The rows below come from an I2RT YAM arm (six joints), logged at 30 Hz.
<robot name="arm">
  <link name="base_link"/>
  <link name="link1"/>
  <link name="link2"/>
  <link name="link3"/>
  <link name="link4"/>
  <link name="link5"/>
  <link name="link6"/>
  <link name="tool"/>
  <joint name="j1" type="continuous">
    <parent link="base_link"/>
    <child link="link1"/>
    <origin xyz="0 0 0.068" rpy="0 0 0"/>
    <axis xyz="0 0 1"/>
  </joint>
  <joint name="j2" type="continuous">
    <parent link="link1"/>
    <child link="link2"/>
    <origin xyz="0.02 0.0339 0.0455" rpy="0 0 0"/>
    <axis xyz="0 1 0"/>
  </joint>
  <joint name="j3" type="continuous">
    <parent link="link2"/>
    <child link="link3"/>
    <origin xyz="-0.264 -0.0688 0" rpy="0 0 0"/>
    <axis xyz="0 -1 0"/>
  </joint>
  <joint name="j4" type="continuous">
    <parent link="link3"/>
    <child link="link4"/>
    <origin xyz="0.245 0.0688 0.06" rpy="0 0 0"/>
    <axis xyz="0 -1 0"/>
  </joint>
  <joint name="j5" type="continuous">
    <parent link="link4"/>
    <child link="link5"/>
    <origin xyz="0.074 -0.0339 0.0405" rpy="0 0 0"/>
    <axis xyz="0 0 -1"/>
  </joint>
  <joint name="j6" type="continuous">
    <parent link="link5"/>
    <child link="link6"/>
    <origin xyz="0.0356 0 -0.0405" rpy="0 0 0"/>
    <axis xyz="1 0 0"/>
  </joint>
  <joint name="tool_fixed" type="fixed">
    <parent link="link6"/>
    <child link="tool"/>
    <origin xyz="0 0 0" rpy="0 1.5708 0"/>
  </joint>
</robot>
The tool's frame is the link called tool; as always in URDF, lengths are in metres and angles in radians. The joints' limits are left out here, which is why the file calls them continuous.
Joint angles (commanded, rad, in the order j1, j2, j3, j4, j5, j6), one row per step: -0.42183 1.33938 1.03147 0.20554 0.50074 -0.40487; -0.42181 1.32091 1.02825 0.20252 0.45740 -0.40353; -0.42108 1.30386 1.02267 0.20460 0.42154 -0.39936; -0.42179 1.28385 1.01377 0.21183 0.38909 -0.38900; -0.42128 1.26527 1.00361 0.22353 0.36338 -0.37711; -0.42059 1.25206 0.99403 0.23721 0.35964 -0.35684; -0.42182 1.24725 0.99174 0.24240 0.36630 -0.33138; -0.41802 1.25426 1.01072 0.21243 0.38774 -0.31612; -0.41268 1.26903 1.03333 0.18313 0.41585 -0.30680; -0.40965 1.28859 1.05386 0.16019 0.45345 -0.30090; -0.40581 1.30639 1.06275 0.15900 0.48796 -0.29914; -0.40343 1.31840 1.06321 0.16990 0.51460 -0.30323; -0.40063 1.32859 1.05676 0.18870 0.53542 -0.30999; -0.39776 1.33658 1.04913 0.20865 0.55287 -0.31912; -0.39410 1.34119 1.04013 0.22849 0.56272 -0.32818; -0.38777 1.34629 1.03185 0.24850 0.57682 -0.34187; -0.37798 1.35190 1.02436 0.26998 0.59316 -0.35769; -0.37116 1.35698 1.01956 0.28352 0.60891 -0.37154; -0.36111 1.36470 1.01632 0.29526 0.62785 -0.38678; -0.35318 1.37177 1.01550 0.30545 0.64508 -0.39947
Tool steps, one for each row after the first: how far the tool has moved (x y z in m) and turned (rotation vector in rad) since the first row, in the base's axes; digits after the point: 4 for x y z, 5 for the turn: -0.0028 0.0028 0.0039 -0.00038 -0.01391 0.04305; -0.0055 0.0055 0.0070 -0.00060 -0.03066 0.07919; -0.0091 0.0080 0.0103 0.00037 -0.05596 0.11019; -0.0125 0.0107 0.0131 0.00076 -0.08338 0.13582; -0.0153 0.0123 0.0148 0.00626 -0.11397 0.13941; -0.0167 0.0123 0.0159 0.01878 -0.13994 0.13039; -0.0152 0.0120 0.0176 0.03540 -0.13552 0.11118; -0.0119 0.0113 0.0185 0.04847 -0.12337 0.08692; -0.0081 0.0093 0.0179 0.05749 -0.10797 0.05107; -0.0044 0.0078 0.0159 0.05865 -0.09990 0.02002; -0.0021 0.0067 0.0138 0.05317 -0.09584 -0.00373; 0.0001 0.0061 0.0105 0.04583 -0.09222 -0.02096; 0.0017 0.0058 0.0075 0.03683 -0.08868 -0.03455; 0.0029 0.0062 0.0050 0.02825 -0.08701 -0.03979; 0.0044 0.0073 0.0027 0.01660 -0.08188 -0.04630; 0.0064 0.0093 0.0006 0.00323 -0.07660 -0.05152; 0.0079 0.0105 -0.0012 -0.00720 -0.06850 -0.05941; 0.0103 0.0125 -0.0034 -0.01748 -0.05644 -0.06723; 0.0124 0.0139 -0.0048 -0.02657 -0.04786 -0.07565
